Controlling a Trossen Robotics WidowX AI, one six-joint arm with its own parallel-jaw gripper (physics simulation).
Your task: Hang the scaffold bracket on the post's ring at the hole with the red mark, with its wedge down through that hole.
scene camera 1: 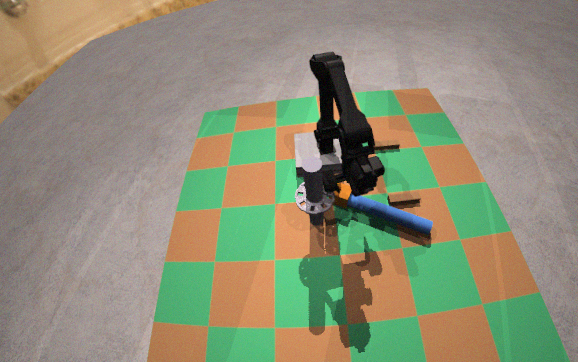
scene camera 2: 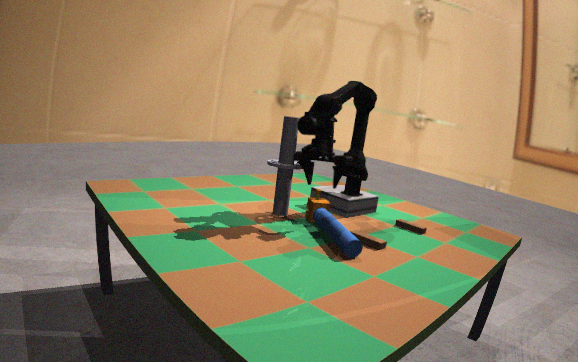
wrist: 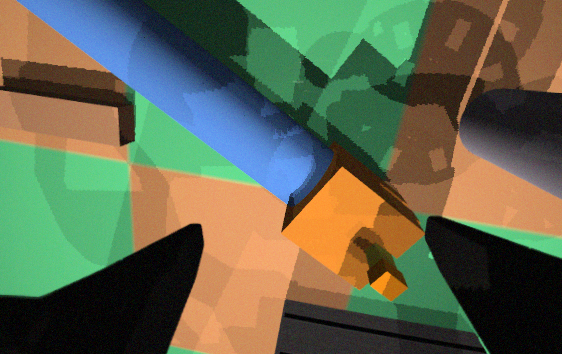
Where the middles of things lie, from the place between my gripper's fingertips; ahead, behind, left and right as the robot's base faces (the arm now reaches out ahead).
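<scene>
My hand is 7 cm above the scaffold bracket [scene camera 1: 345, 198], 6 cm short of it and 9 cm to the right of it. There's also a wedge [wrist: 383, 276], and that's 7 cm below my hand, 5 cm behind it and 4 cm to the right of it. As for the grey post [scene camera 2: 284, 176], it sits 4 cm above my hand, 2 cm ahead of it and 13 cm to the right.
</scene>
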